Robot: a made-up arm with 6 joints. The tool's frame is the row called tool. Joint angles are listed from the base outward.
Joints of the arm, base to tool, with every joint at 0 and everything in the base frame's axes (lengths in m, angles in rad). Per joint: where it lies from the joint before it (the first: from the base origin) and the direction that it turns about. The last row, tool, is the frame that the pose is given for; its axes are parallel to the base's.
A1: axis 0 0 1 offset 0.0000 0.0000 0.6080
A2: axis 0 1 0 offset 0.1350 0.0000 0.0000
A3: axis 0 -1 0 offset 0.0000 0.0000 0.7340
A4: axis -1 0 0 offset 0.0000 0.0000 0.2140
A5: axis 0 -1 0 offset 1.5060 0.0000 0.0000
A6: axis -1 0 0 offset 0.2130 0.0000 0.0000
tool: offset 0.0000 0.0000 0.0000
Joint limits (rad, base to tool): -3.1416..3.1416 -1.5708..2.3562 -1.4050..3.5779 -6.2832..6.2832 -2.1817..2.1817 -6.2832..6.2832
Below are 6 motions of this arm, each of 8 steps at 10 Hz.
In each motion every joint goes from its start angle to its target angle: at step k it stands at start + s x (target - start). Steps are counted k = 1, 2, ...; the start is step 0. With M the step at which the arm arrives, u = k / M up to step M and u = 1 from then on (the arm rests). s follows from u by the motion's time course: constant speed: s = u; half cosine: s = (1 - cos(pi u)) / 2; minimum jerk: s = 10 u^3 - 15 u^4 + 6 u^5.
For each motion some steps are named. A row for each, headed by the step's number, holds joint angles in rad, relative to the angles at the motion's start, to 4 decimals.
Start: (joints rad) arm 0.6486 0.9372 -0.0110 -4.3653 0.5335 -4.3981
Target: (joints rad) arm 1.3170 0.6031 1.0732 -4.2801 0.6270 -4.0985
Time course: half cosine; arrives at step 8
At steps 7, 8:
7: 0.6430 -0.3214 1.0429 0.0820 0.0899 0.2882
8: 0.6684 -0.3341 1.0842 0.0852 0.0935 0.2996

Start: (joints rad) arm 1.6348 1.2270 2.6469 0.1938 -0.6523 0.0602
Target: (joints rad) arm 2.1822 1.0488 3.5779 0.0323 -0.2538 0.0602
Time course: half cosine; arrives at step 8
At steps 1, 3, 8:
1: 0.0208 -0.0068 0.0354 -0.0061 0.0152 0.0000
3: 0.1690 -0.0550 0.2874 -0.0498 0.1230 0.0000
8: 0.5474 -0.1782 0.9310 -0.1615 0.3985 0.0000

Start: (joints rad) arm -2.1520 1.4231 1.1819 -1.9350 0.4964 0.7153
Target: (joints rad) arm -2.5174 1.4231 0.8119 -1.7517 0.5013 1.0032
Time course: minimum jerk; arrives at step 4
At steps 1, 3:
1: -0.0378 0.0000 -0.0383 0.0190 0.0005 0.0298
3: -0.3276 0.0000 -0.3317 0.1643 0.0044 0.2581

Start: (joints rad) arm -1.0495 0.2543 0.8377 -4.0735 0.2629 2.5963
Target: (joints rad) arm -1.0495 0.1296 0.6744 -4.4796 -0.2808 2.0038
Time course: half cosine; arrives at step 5
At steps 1, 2, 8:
1: 0.0000 -0.0119 -0.0156 -0.0388 -0.0519 -0.0566
2: 0.0000 -0.0431 -0.0564 -0.1403 -0.1878 -0.2047
8: 0.0000 -0.1247 -0.1633 -0.4061 -0.5437 -0.5925

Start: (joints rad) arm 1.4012 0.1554 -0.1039 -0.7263 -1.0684 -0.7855
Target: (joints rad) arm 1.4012 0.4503 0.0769 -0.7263 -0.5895 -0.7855
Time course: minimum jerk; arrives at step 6
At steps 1, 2, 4, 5, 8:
1: 0.0000 0.0105 0.0064 0.0000 0.0170 0.0000
2: 0.0000 0.0619 0.0379 0.0000 0.1005 0.0000
4: 0.0000 0.2330 0.1429 0.0000 0.3784 0.0000
5: 0.0000 0.2844 0.1744 0.0000 0.4619 0.0000
8: 0.0000 0.2949 0.1808 0.0000 0.4789 0.0000

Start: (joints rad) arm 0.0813 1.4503 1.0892 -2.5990 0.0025 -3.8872
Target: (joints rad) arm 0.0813 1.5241 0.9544 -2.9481 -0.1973 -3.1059
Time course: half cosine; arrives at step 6
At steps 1, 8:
1: 0.0000 0.0049 -0.0090 -0.0234 -0.0134 0.0523
8: 0.0000 0.0738 -0.1348 -0.3491 -0.1998 0.7813

